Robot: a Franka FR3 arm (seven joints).
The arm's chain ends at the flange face. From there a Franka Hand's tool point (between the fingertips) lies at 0.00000 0.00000 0.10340 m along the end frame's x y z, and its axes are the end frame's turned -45 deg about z.
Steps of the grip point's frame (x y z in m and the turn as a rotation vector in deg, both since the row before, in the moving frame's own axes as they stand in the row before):
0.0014, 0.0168, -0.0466, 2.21, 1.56, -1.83
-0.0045, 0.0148, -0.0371, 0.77, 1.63, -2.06
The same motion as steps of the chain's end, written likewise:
0.0138, 0.0157, -0.0465, 2.67, -0.46, -1.83
0.0062, 0.0167, -0.0370, 1.70, 0.61, -2.06

